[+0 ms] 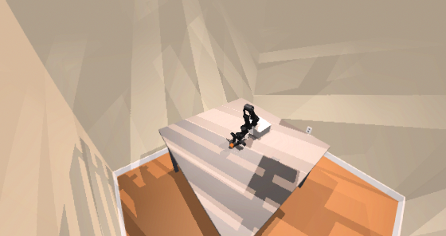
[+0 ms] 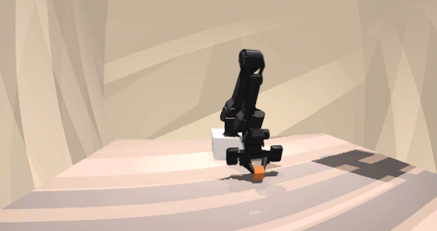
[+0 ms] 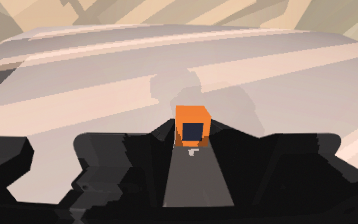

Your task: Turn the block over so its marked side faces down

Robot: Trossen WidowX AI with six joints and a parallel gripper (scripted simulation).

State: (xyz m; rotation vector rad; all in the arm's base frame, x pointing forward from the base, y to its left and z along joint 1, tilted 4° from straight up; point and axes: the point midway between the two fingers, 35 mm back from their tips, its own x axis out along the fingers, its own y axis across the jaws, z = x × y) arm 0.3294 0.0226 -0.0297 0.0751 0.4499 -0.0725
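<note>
My gripper tip is now 1 cm past the orange block.
</note>
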